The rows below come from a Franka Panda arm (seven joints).
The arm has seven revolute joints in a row. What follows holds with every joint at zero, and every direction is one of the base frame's.
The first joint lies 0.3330 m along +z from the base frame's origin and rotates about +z.
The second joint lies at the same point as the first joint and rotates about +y.
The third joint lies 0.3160 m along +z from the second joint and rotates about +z.
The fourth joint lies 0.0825 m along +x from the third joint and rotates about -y.
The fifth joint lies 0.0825 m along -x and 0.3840 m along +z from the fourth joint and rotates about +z.
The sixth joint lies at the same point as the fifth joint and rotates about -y.
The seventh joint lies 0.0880 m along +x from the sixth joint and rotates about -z.
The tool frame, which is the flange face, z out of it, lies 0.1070 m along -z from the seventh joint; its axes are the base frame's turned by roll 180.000, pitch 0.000 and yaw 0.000 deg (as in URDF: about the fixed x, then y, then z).
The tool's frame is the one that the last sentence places.
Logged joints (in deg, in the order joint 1, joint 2, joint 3, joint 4, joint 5, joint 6, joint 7), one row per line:
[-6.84, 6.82, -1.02, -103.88, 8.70, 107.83, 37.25]
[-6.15, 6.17, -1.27, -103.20, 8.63, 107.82, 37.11]
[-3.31, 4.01, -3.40, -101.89, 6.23, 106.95, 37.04]
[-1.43, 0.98, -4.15, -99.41, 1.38, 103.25, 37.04]
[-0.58, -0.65, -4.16, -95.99, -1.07, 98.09, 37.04]
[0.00, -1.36, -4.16, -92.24, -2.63, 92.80, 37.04]
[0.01, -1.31, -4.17, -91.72, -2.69, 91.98, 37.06]
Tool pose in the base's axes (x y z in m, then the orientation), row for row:
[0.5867, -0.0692, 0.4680, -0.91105, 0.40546, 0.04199, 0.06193]
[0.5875, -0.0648, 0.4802, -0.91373, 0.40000, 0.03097, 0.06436]
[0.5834, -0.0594, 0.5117, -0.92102, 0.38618, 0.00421, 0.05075]
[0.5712, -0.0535, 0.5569, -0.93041, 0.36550, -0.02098, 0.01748]
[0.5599, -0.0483, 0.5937, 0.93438, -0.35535, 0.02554, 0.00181]
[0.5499, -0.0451, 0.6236, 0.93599, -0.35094, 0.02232, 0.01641]
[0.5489, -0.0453, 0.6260, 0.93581, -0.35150, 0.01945, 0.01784]
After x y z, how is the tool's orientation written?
As a quaternion, x y z w.
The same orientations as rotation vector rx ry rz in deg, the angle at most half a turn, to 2 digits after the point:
[-157.82, 70.24, 7.27]
[-158.06, 69.19, 5.36]
[-160.63, 67.35, 0.73]
[-165.64, 65.07, -3.73]
[168.00, -63.89, 4.59]
[166.74, -62.52, 3.98]
[166.56, -62.56, 3.46]

